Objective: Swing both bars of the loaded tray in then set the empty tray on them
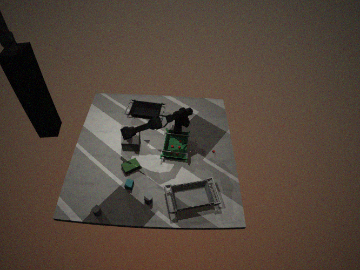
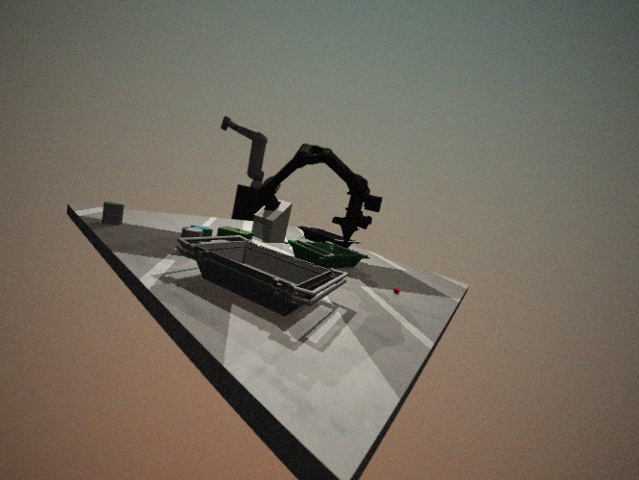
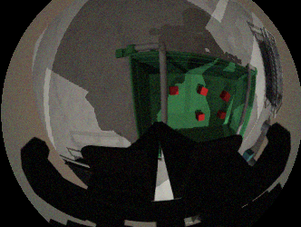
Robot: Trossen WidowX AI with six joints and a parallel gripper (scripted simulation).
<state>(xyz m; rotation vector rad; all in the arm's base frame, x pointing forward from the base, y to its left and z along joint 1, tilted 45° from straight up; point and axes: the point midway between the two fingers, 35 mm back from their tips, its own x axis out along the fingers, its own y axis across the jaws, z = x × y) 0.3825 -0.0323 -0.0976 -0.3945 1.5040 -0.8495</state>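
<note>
The dark tray lies 32 cm to the left of my gripper tip, 24 cm behind it and 4 cm below it. Round my gripper tip: teal cube 41 cm to the right, 40 cm behind, 7 cm below; then green block 38 cm behind, 25 cm to the right, 7 cm below.
</note>
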